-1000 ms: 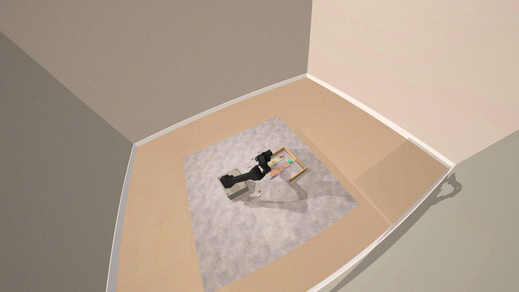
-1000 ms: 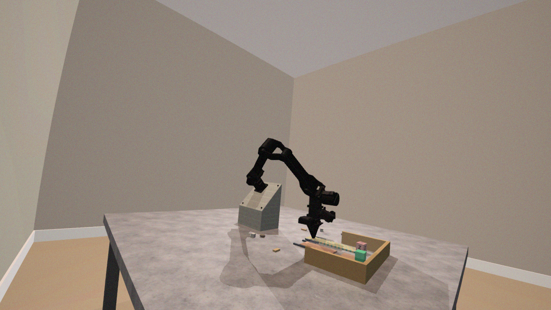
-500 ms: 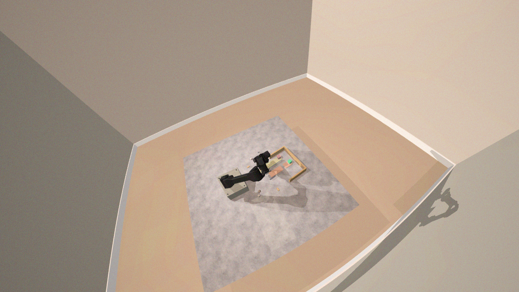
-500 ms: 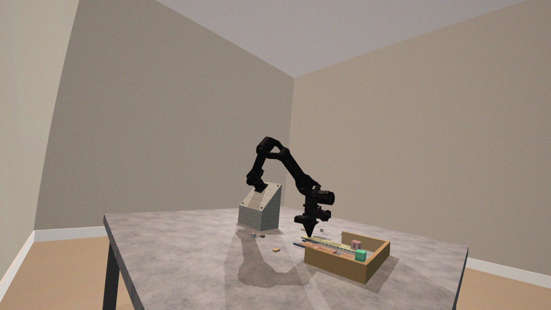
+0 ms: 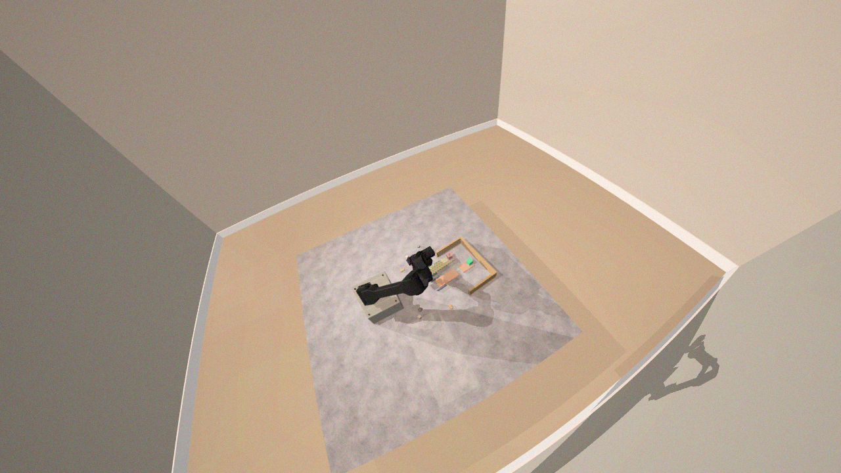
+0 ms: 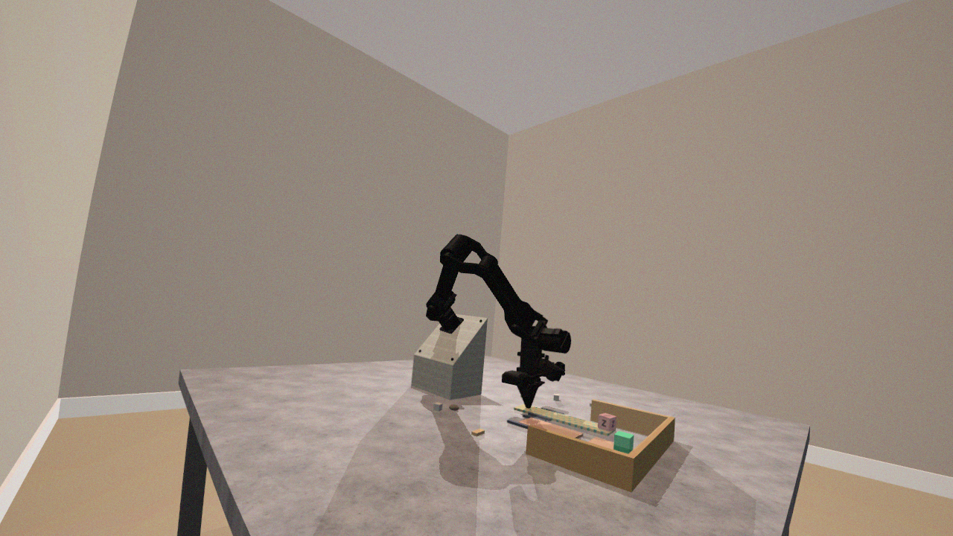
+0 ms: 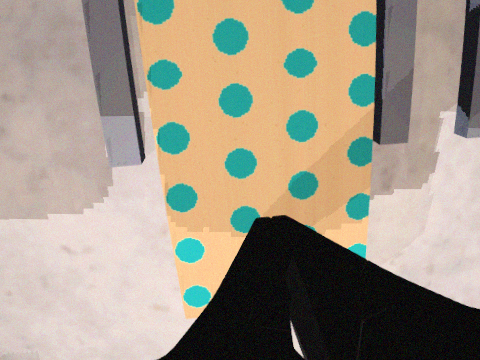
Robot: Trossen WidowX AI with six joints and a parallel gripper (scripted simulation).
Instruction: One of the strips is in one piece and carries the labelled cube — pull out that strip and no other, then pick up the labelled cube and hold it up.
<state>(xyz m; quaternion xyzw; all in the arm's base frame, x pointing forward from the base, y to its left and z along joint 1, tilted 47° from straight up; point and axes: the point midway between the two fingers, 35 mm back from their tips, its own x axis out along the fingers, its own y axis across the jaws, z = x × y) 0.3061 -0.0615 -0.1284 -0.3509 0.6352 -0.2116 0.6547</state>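
Now: gripper tip 10 cm short of the long yellow patterned strip and 2 cm to the right of it. The rest, counted from my gripper tip: pebble: 18 cm to the right, 9 cm behind; then tan chip: 24 cm to the right, 7 cm ahead.
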